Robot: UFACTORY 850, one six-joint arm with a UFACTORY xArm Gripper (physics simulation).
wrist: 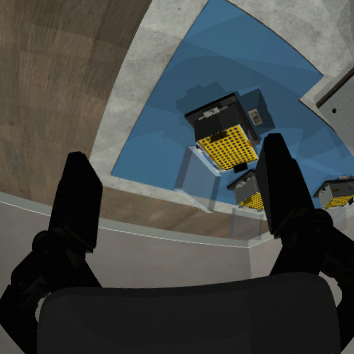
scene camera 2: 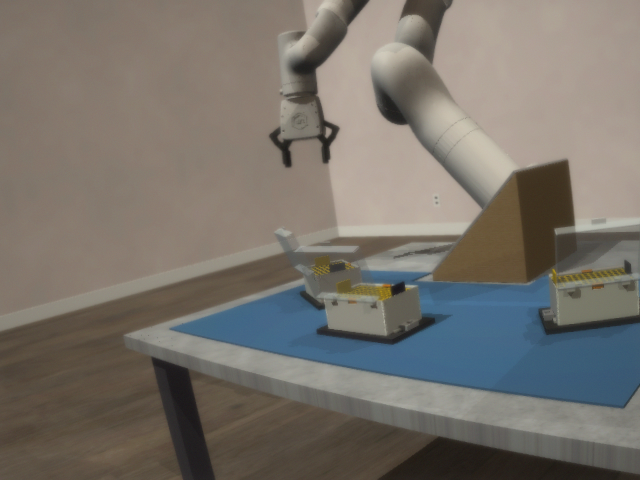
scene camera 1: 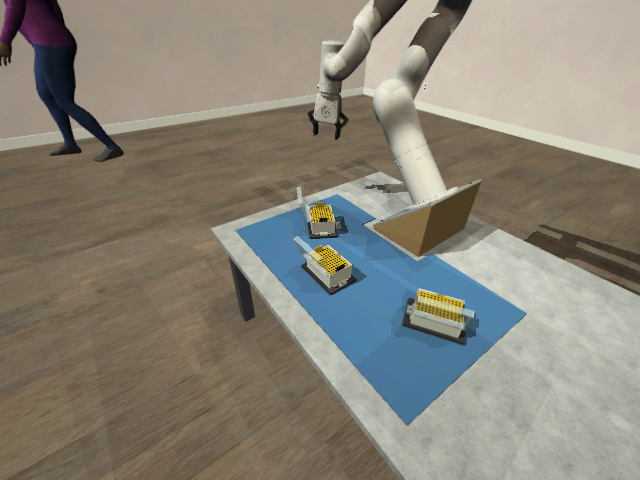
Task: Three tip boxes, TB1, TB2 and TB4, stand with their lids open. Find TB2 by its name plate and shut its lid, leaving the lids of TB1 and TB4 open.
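Observation:
Three white tip boxes with yellow racks stand on dark bases, their clear lids open. The far box (scene camera 1: 322,222) (wrist: 227,150) has its lid (scene camera 1: 300,198) (wrist: 197,180) raised. The middle box (scene camera 1: 329,269) (scene camera 2: 359,312) (wrist: 247,190) has its lid (scene camera 1: 306,249) tilted out. The right box (scene camera 1: 439,317) (scene camera 2: 594,302) (wrist: 336,191) has its lid (scene camera 1: 468,313) on its right side in scene camera 1. Name plates are too small to read, so which box is TB2 cannot be told. My gripper (scene camera 1: 326,135) (scene camera 2: 306,162) (wrist: 175,159) is open and empty, high above the table, apart from all boxes.
The boxes stand on a blue mat (scene camera 1: 382,372) (scene camera 2: 465,361) on a stone-topped table (scene camera 1: 558,361). The arm rises from a wooden wedge mount (scene camera 1: 447,219) (scene camera 2: 547,222) behind the mat. A person (scene camera 1: 56,77) is on the floor beyond the table, at the left.

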